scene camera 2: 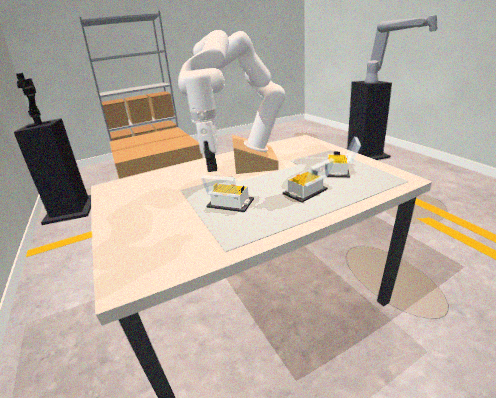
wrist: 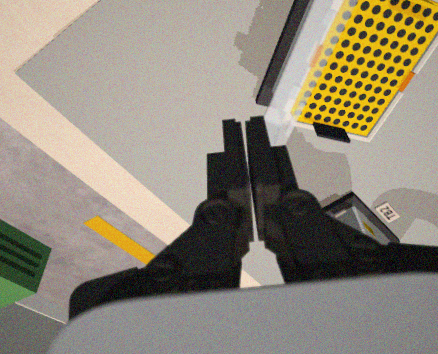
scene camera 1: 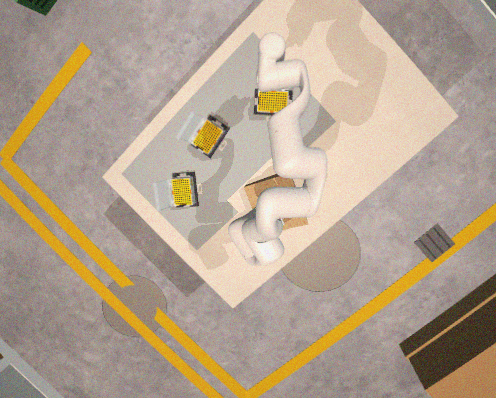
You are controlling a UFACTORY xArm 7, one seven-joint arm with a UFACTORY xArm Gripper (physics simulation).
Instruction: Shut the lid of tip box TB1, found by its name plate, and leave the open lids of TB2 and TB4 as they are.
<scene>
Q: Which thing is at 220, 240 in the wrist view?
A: My gripper.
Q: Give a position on a tip box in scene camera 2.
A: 240, 204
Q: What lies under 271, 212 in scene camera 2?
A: A grey mat.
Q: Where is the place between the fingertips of my gripper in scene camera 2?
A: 212, 170
</scene>
